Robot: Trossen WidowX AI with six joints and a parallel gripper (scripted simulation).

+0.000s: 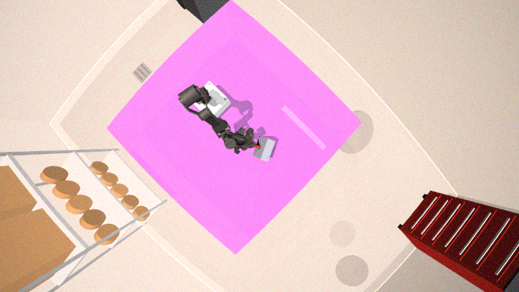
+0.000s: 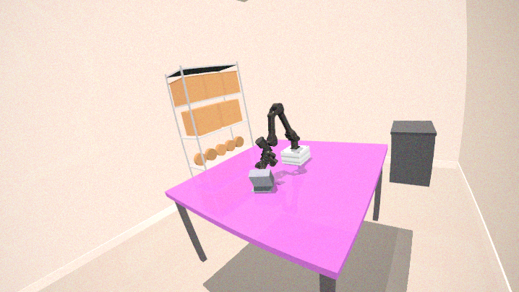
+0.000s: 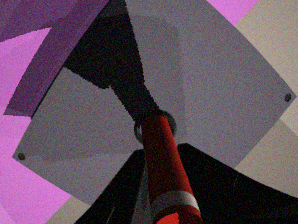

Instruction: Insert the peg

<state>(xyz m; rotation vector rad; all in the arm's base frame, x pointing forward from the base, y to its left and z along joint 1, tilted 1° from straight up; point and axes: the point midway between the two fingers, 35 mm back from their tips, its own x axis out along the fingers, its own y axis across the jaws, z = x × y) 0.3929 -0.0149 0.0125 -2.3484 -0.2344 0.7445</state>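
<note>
Now: gripper tip 5 cm short of the grey sloped panel, 2 cm to the right of it and 2 cm above it. From my gripper tip the other things lie so: red round peg: 1 cm behind, 1 cm to the right, 1 cm above.
</note>
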